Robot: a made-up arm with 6 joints.
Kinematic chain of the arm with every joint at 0, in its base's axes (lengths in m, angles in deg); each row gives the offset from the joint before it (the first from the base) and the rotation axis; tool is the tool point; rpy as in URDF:
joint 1: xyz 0 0 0.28 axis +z
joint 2: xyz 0 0 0 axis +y
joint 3: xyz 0.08 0 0.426 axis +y
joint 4: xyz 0.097 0 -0.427 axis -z
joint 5: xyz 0 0 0 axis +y
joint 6: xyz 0.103 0 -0.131 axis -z
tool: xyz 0 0 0 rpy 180 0 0
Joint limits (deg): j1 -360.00..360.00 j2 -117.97..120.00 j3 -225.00..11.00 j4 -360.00..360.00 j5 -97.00..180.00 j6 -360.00..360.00
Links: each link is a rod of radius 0.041 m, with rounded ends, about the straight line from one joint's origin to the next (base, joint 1, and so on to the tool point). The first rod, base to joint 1, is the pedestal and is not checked.
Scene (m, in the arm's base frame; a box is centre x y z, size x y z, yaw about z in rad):
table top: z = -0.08
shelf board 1: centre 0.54 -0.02 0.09 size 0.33 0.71 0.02 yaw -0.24
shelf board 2: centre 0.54 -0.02 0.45 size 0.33 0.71 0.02 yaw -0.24
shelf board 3: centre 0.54 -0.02 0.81 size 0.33 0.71 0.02 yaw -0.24
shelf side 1: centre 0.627 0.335 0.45 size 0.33 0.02 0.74 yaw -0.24
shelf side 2: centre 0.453 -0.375 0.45 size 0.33 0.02 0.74 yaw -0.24
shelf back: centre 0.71 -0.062 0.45 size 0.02 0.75 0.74 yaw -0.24
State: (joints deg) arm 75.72 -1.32 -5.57 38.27 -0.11 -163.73
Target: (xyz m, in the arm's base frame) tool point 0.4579 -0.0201 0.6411
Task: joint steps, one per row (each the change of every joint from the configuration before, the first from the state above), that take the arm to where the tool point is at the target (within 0.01 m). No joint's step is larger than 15 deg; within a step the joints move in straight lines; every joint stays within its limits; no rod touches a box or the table.
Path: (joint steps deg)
1: -2.88 -14.18 -3.48 4.67 -2.70 -9.06
2: -2.88 -14.18 -3.47 4.67 -2.70 -9.07
3: -2.88 -14.18 -3.48 4.67 -2.70 -9.06
4: -14.28 4.78 -5.77 -1.43 -2.13 6.80
5: -14.28 4.77 -5.77 -1.44 -2.13 6.80
6: -14.28 4.77 -5.77 -1.43 -2.14 6.79
7: -14.28 4.77 -5.76 -1.43 -2.13 6.80

